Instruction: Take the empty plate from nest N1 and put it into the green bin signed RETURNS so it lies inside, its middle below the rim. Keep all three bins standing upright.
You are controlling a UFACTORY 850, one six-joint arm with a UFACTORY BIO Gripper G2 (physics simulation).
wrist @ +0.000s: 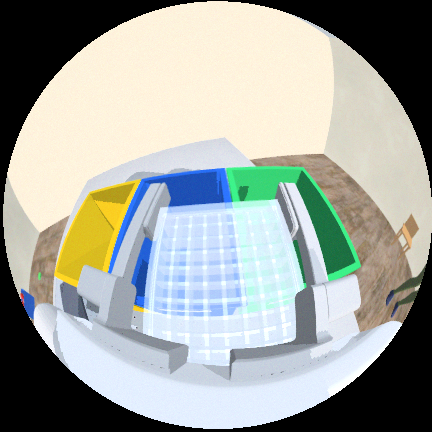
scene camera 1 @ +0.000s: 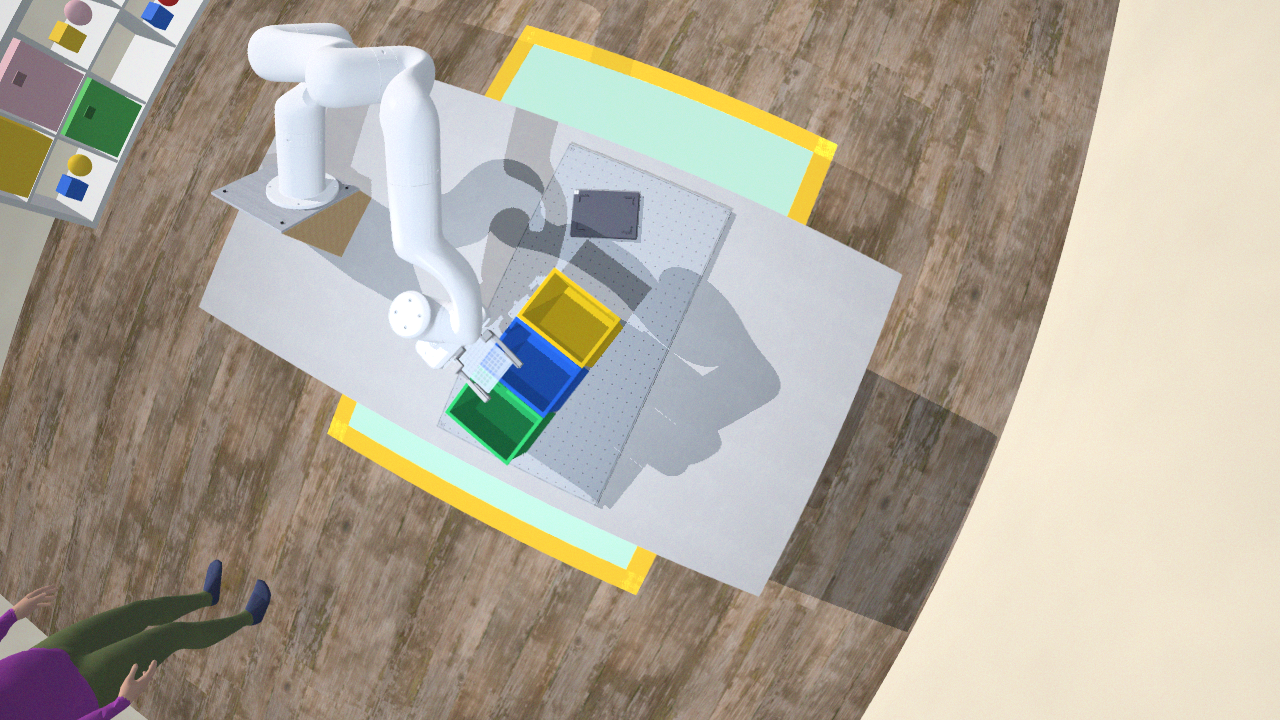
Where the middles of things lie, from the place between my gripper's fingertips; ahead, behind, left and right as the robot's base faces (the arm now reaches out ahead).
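My hand is 20 mm to the right of the pale plate (scene camera 1: 485,363), 80 mm past it and 10 mm above it; going by their middles, the plate is the nearest to my hand of the things named here. I also see the green bin (scene camera 1: 505,425), which is 80 mm to the right of my hand and 130 mm below it. The blue bin (scene camera 1: 548,377) is 20 mm ahead of my hand, 50 mm to the left of it and 130 mm below it, while the yellow bin (scene camera 1: 568,317) is 40 mm ahead of my hand, 180 mm to the left of it and 130 mm below it. Of the things named here, the yellow bin is the farthest from my hand, going by their middles.
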